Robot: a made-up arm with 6 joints. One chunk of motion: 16 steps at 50 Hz.
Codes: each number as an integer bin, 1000 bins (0 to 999) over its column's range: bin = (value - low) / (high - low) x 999, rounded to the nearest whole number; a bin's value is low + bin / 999 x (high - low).
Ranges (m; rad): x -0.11..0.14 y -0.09..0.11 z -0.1..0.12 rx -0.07..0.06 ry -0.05..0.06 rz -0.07..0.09
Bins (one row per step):
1: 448 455 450 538 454 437
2: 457 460 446 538 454 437
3: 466 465 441 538 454 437
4: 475 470 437 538 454 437
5: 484 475 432 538 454 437
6: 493 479 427 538 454 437
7: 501 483 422 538 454 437
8: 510 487 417 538 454 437
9: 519 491 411 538 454 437
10: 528 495 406 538 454 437
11: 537 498 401 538 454 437
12: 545 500 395 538 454 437
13: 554 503 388 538 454 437
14: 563 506 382 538 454 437
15: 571 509 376 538 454 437
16: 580 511 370 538 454 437
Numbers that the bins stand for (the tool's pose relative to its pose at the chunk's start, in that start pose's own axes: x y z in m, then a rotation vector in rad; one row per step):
1: 0.0021 0.0011 -0.0009 0.0000 0.0000 0.0000
2: 0.0044 0.0021 -0.0018 0.0000 0.0000 0.0000
3: 0.0066 0.0031 -0.0029 0.0000 0.0000 0.0000
4: 0.0089 0.0041 -0.0038 0.0000 0.0000 0.0000
5: 0.0111 0.0051 -0.0049 0.0000 0.0000 0.0000
6: 0.0134 0.0059 -0.0060 0.0000 0.0000 0.0000
7: 0.0154 0.0067 -0.0071 0.0000 0.0000 0.0000
8: 0.0176 0.0075 -0.0082 0.0000 0.0000 0.0000
9: 0.0199 0.0083 -0.0095 0.0000 0.0000 0.0000
10: 0.0221 0.0091 -0.0106 0.0000 0.0000 0.0000
11: 0.0244 0.0097 -0.0117 0.0000 0.0000 0.0000
12: 0.0264 0.0101 -0.0130 0.0000 0.0000 0.0000
13: 0.0286 0.0107 -0.0146 0.0000 0.0000 0.0000
14: 0.0309 0.0113 -0.0159 0.0000 0.0000 0.0000
15: 0.0329 0.0119 -0.0172 0.0000 0.0000 0.0000
16: 0.0351 0.0123 -0.0185 0.0000 0.0000 0.0000

